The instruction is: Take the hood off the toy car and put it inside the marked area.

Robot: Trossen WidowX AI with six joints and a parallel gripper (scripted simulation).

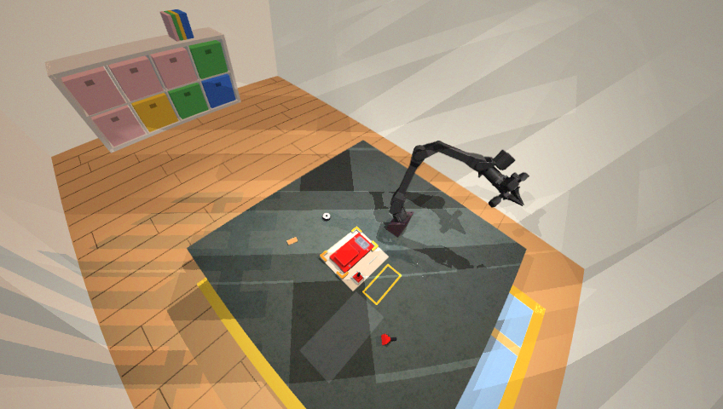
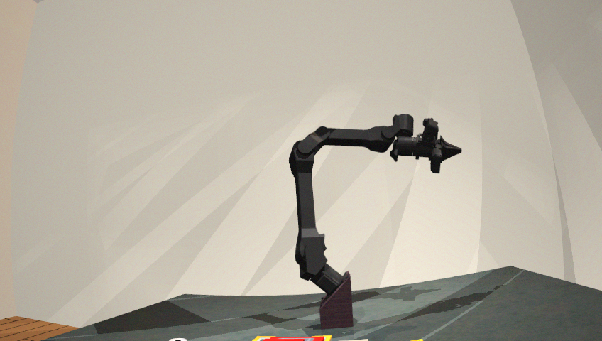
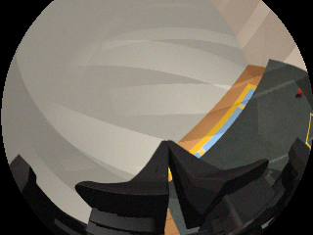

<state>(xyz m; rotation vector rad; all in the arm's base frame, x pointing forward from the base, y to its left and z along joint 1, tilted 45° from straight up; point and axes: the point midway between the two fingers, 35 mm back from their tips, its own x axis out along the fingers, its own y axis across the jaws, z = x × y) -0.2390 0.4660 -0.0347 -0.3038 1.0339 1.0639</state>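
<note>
Now: the red hood 530 mm ahead of my gripper tip, 450 mm to the right of it and 380 mm below it.
</note>
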